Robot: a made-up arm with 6 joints. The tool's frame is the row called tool. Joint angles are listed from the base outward.
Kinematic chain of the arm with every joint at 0, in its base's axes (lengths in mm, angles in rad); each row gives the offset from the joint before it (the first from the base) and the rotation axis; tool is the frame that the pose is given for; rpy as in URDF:
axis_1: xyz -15 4 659 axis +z
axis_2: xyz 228 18 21 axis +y
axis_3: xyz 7 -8 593 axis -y
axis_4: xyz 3 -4 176 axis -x
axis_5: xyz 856 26 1 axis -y
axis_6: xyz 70 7 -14 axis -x
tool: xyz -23 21 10 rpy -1.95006 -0.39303 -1.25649
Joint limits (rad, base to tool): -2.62..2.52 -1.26..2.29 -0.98..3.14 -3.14..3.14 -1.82..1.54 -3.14..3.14
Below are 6 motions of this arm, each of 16 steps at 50 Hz.
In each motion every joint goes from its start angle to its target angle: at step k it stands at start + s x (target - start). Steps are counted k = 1, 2, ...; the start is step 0. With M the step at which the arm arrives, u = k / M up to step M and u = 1 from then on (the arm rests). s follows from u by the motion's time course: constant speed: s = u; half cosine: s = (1 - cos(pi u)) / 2; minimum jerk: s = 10 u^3 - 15 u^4 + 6 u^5.
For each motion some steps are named. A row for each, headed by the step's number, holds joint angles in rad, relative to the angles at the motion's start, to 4 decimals.
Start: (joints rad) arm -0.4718 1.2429 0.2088 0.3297 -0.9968 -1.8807
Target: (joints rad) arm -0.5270 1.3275 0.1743 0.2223 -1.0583 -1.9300
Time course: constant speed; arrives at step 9
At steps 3, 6, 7, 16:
3: -0.0184 0.0282 -0.0115 -0.0358 -0.0205 -0.0164
6: -0.0368 0.0564 -0.0230 -0.0716 -0.0410 -0.0329
7: -0.0429 0.0658 -0.0268 -0.0835 -0.0478 -0.0383
16: -0.0552 0.0846 -0.0345 -0.1074 -0.0615 -0.0493

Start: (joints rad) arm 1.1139 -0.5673 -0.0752 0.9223 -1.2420 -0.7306
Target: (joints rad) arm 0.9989 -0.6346 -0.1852 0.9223 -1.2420 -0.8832
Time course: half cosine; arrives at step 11
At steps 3, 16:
3: -0.0198 -0.0116 -0.0190 0.0000 0.0000 -0.0263
16: -0.1150 -0.0673 -0.1100 0.0000 0.0000 -0.1526

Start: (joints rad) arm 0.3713 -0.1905 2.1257 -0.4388 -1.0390 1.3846
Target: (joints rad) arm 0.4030 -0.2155 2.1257 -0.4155 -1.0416 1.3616
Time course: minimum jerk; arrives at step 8
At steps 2, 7, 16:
2: 0.0033 -0.0026 0.0000 0.0024 -0.0003 -0.0024
7: 0.0312 -0.0246 0.0000 0.0229 -0.0026 -0.0226
16: 0.0317 -0.0250 0.0000 0.0233 -0.0026 -0.0230

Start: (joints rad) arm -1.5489 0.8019 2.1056 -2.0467 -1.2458 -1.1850
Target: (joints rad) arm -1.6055 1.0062 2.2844 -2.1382 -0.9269 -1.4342
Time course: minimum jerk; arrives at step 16
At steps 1, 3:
1: -0.0001 0.0005 0.0004 -0.0002 0.0007 -0.0006
3: -0.0028 0.0100 0.0087 -0.0045 0.0156 -0.0122

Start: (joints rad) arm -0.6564 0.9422 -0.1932 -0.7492 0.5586 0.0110
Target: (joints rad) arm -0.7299 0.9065 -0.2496 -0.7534 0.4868 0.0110
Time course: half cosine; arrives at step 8
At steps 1, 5, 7, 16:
1: -0.0028 -0.0014 -0.0021 -0.0002 -0.0027 0.0000
5: -0.0508 -0.0247 -0.0390 -0.0029 -0.0496 0.0000
7: -0.0707 -0.0343 -0.0543 -0.0040 -0.0691 0.0000
16: -0.0735 -0.0357 -0.0564 -0.0042 -0.0718 0.0000

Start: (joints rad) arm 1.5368 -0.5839 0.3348 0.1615 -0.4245 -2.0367
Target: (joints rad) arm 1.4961 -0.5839 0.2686 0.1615 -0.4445 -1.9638
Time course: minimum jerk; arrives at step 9
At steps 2, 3, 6, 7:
2: -0.0031 0.0000 -0.0051 0.0000 -0.0015 0.0056
3: -0.0085 0.0000 -0.0139 0.0000 -0.0042 0.0153
6: -0.0322 0.0000 -0.0523 0.0000 -0.0158 0.0576
7: -0.0376 0.0000 -0.0611 0.0000 -0.0185 0.0673

